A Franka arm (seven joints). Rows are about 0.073 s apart.
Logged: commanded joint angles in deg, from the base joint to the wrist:
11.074 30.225 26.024 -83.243 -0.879 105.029 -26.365
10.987 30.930 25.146 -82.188 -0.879 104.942 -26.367
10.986 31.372 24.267 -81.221 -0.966 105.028 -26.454
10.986 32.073 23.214 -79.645 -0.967 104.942 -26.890
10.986 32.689 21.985 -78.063 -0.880 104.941 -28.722
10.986 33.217 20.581 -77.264 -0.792 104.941 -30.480
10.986 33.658 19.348 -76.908 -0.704 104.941 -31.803
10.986 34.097 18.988 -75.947 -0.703 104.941 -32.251
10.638 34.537 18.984 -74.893 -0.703 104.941 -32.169
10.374 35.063 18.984 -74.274 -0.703 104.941 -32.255
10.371 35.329 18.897 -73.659 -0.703 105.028 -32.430
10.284 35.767 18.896 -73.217 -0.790 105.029 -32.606
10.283 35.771 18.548 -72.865 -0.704 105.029 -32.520
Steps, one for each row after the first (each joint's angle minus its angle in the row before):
-0.087 0.705 -0.878 1.055 0.000 -0.087 -0.002
-0.001 0.442 -0.879 0.967 -0.087 0.086 -0.087
0.000 0.701 -1.053 1.576 -0.001 -0.086 -0.436
0.000 0.616 -1.229 1.582 0.087 -0.001 -1.832
0.000 0.528 -1.404 0.799 0.088 0.000 -1.758
0.000 0.441 -1.233 0.356 0.088 0.000 -1.323
0.000 0.439 -0.360 0.961 0.001 0.000 -0.448
-0.348 0.440 -0.004 1.054 0.000 0.000 0.082
-0.264 0.526 0.000 0.619 0.000 0.000 -0.086
-0.003 0.266 -0.087 0.615 0.000 0.087 -0.175
-0.087 0.438 -0.001 0.442 -0.087 0.001 -0.176
-0.001 0.004 -0.348 0.352 0.086 0.000 0.086

